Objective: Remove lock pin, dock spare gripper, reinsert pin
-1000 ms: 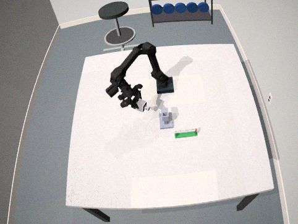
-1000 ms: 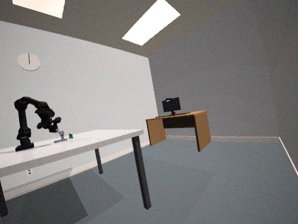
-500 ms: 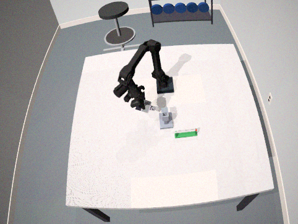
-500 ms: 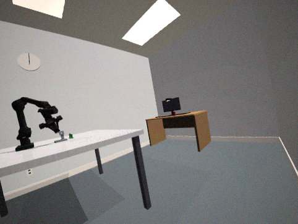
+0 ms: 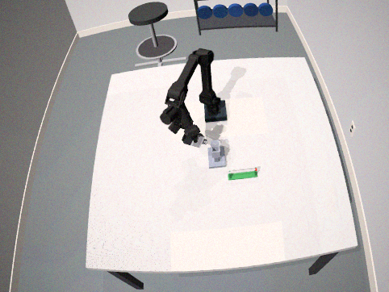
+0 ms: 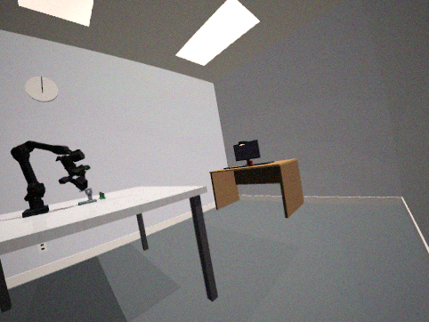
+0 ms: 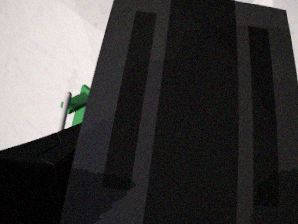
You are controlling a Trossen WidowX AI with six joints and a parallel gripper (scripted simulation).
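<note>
Now: the green cradle 190 mm to the left of my gripper tip, 160 mm ahead of it and 110 mm below it. The rest, counted from my gripper tip: spare gripper 10 mm to the left; then mount 90 mm to the left, 80 mm below, 40 mm ahead.
</note>
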